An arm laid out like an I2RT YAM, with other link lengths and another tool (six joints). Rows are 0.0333 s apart.
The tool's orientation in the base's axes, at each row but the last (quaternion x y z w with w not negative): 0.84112, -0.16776, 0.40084, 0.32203; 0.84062, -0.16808, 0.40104, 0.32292; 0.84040, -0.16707, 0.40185, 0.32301; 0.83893, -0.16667, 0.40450, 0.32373; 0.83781, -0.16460, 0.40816, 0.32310; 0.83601, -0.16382, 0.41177, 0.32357; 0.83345, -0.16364, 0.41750, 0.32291; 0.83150, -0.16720, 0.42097, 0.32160; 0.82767, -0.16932, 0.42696, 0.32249; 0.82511, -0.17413, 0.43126, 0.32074; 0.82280, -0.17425, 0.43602, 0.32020; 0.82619, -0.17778, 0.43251, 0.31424; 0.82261, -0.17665, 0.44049, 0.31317
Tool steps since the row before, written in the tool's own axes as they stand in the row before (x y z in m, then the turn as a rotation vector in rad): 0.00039, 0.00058, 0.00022, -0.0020, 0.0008, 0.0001; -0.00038, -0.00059, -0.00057, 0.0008, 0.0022, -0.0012; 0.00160, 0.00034, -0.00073, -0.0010, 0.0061, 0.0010; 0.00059, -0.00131, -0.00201, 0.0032, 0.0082, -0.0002; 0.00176, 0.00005, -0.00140, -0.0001, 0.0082, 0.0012; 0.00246, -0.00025, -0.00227, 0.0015, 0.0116, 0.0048; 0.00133, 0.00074, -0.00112, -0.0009, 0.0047, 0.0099; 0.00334, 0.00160, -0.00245, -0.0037, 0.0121, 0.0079; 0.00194, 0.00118, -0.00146, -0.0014, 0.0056, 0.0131; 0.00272, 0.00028, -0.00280, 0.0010, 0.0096, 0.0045; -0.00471, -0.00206, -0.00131, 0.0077, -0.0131, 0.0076; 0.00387, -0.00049, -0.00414, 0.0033, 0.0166, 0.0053; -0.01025, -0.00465, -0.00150, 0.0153, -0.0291, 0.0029
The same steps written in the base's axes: 0.00005, -0.00059, 0.00044, -0.0016, -0.0006, -0.0013; -0.00024, 0.00083, -0.00027, -0.0014, -0.0008, 0.0021; 0.00040, 0.00021, 0.00173, -0.0034, -0.0051, 0.0012; -0.00007, 0.00231, 0.00086, -0.0026, -0.0059, 0.0060; 0.00024, 0.00089, 0.00205, -0.0038, -0.0069, 0.0027; 0.00031, 0.00170, 0.00288, -0.0026, -0.0118, 0.0037; -0.00027, 0.00021, 0.00186, 0.0028, -0.0101, -0.0032; -0.00036, 0.00045, 0.00440, -0.0041, -0.0142, -0.0017; -0.00041, 0.00011, 0.00267, 0.0039, -0.0130, -0.0046; -0.00029, 0.00167, 0.00353, -0.0021, -0.0101, 0.0026; -0.00226, 0.00244, -0.00413, 0.0163, 0.0044, -0.0017; -0.00004, 0.00306, 0.00479, -0.0043, -0.0159, 0.0065; -0.00392, 0.00460, -0.00961, 0.0267, 0.0194, 0.0011
